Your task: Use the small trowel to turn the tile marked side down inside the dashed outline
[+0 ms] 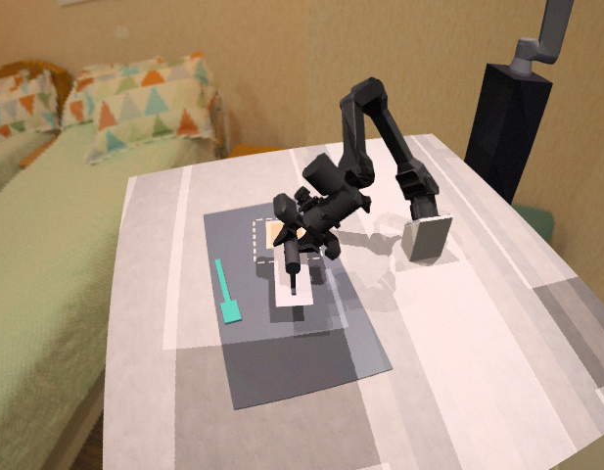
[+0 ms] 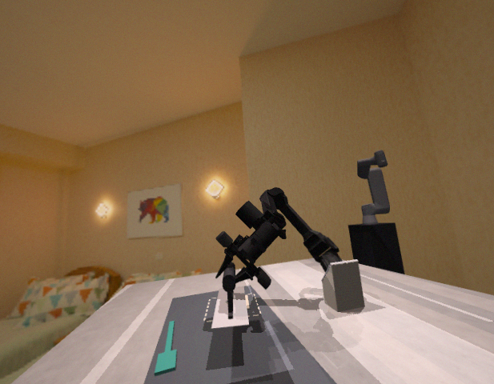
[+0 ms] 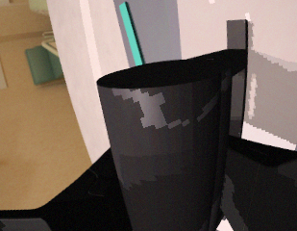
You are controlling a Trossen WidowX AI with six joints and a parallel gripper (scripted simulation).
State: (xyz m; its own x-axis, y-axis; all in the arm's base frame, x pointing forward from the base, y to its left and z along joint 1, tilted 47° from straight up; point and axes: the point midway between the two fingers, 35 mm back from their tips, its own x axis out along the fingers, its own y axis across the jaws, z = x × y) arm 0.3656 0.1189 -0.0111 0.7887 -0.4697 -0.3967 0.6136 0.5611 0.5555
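The white-bladed tool is 30 mm behind my gripper tip and 10 mm below it. From my gripper tip the other things lie so: tile (40 mm behind, 200 mm to the right, 140 mm below); teal trowel (140 mm ahead, 140 mm below); grey mat (40 mm to the right, 160 mm below).
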